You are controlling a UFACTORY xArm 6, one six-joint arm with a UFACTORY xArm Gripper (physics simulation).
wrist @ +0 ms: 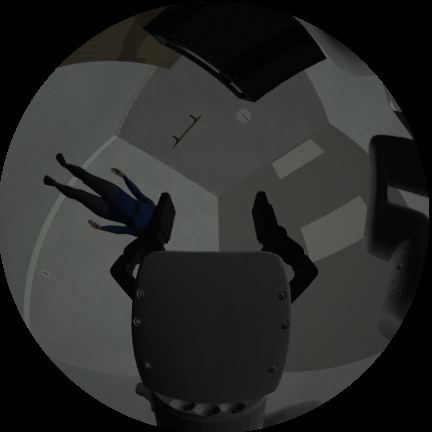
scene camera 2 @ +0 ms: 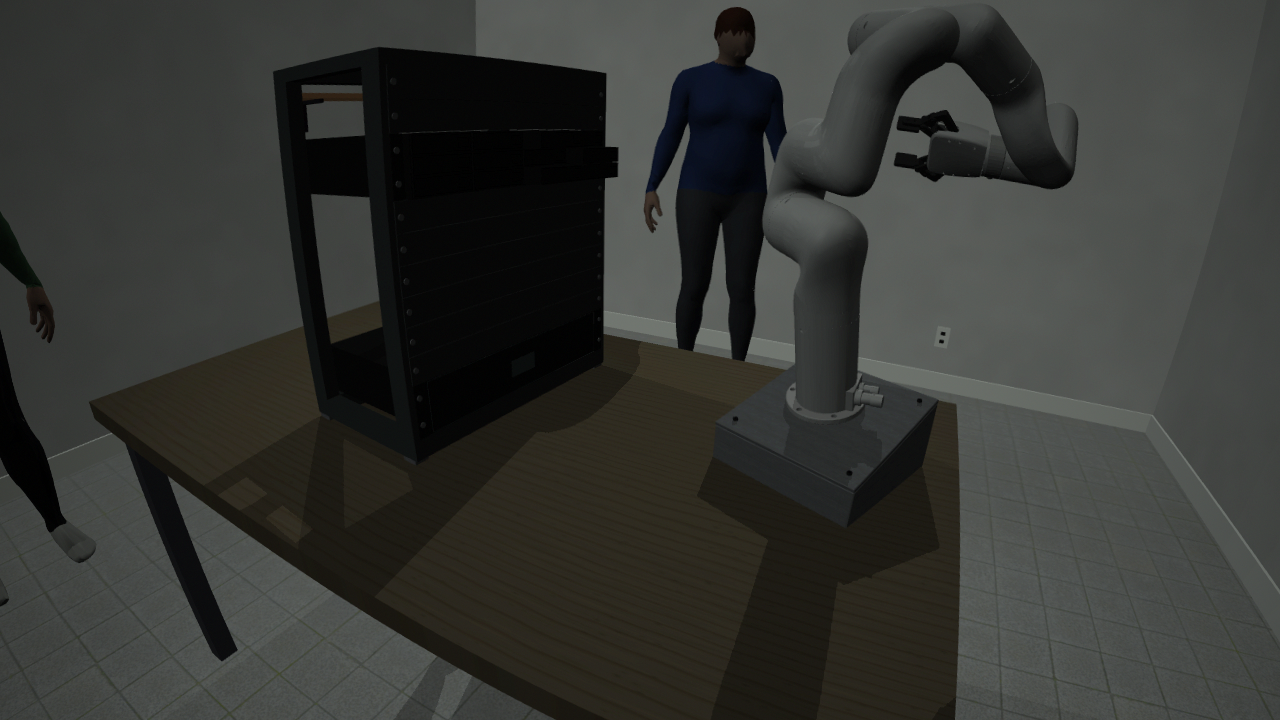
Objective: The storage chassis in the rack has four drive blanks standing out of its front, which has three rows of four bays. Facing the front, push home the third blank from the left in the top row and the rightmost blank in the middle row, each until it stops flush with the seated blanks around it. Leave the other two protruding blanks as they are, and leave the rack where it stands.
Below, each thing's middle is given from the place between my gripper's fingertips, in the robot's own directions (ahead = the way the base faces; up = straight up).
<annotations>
Right now my hand is 62 cm short of the black rack (scene camera 2: 489, 245), 45 cm to the right of it and 20 cm above it.
</annotations>
